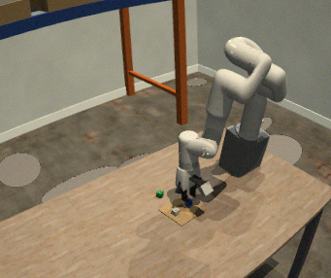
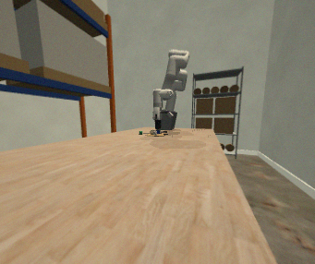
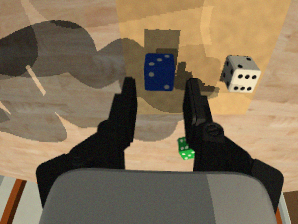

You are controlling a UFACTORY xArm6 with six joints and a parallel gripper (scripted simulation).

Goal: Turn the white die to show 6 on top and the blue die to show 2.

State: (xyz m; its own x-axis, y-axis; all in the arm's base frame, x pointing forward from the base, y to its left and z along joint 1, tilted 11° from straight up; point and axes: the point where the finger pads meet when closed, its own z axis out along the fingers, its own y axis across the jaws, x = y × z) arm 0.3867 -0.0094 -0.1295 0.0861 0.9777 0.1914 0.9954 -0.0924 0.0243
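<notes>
My hand is 5 cm above the blue die. From my hand the other things lie so: green die (3 cm ahead, 14 cm to the right, 5 cm below); then tan mat (4 cm ahead, 6 cm below); then white die (7 cm ahead, 1 cm to the right, 5 cm below).
</notes>
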